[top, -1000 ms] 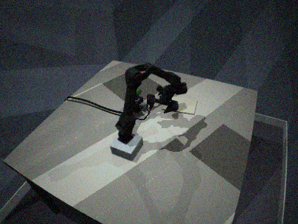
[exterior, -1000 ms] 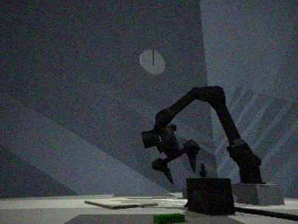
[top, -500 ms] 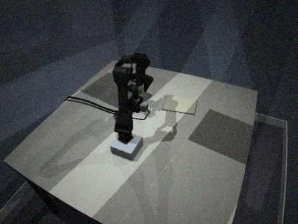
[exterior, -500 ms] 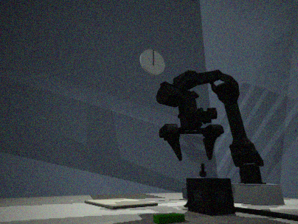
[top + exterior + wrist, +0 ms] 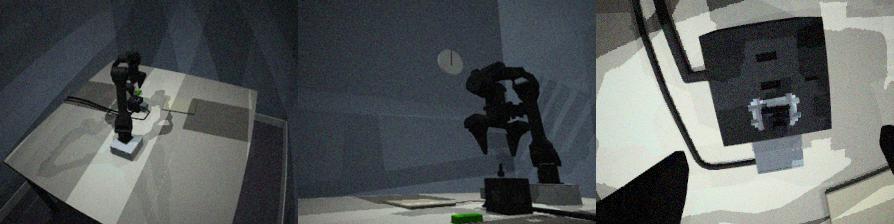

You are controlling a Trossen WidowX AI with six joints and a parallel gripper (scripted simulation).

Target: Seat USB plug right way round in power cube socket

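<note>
Now: gripper tip 4 cm above the USB plug. From my gripper tip the other things lie so: green block (14 cm ahead, 13 cm below, 10 cm to the left); thin flat plate (22 cm to the right, 18 cm ahead, 13 cm below).
</note>
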